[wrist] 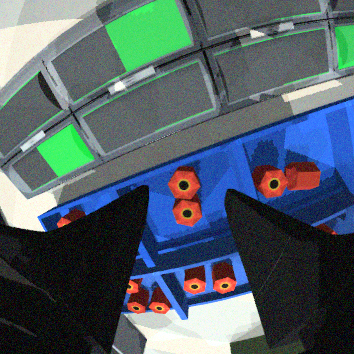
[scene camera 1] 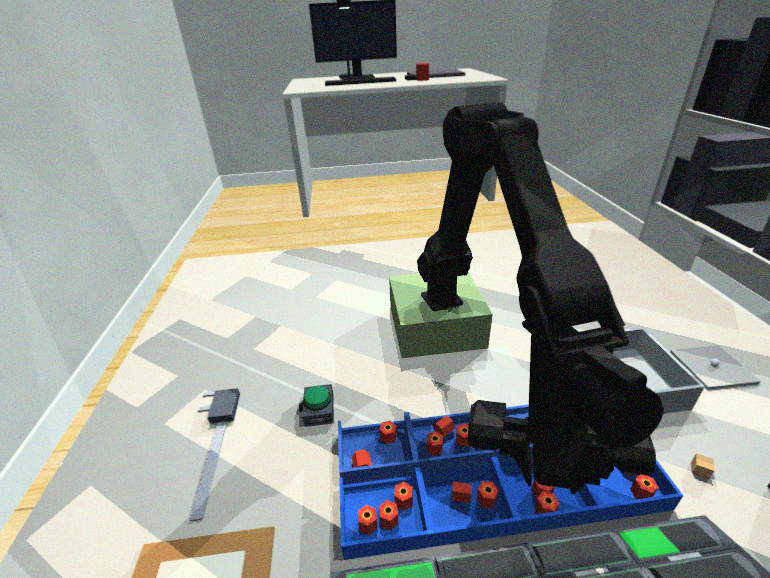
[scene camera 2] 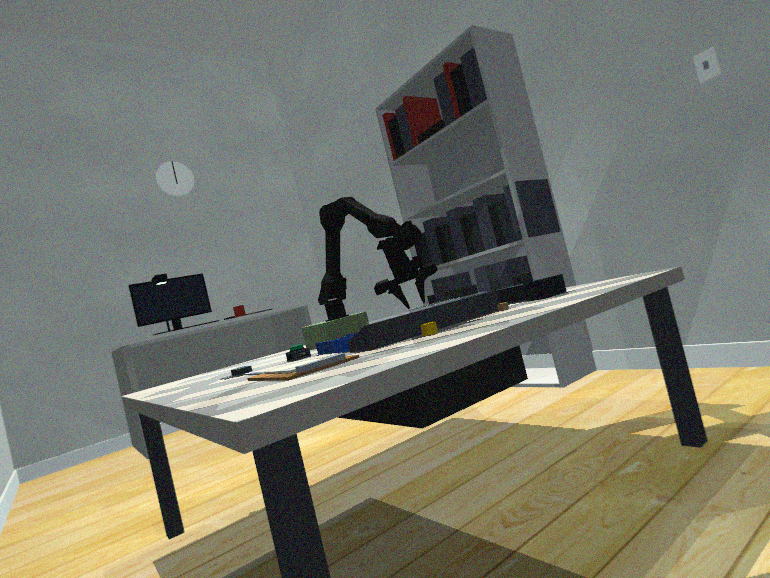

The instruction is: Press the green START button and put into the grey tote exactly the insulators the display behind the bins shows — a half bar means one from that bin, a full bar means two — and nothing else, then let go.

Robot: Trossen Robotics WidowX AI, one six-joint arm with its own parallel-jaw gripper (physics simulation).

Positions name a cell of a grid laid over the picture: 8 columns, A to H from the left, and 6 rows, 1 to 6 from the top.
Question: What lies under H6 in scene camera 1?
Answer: A display.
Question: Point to a display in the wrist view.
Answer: E1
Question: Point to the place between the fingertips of my gripper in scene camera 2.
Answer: E4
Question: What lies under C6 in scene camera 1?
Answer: A wooden board.
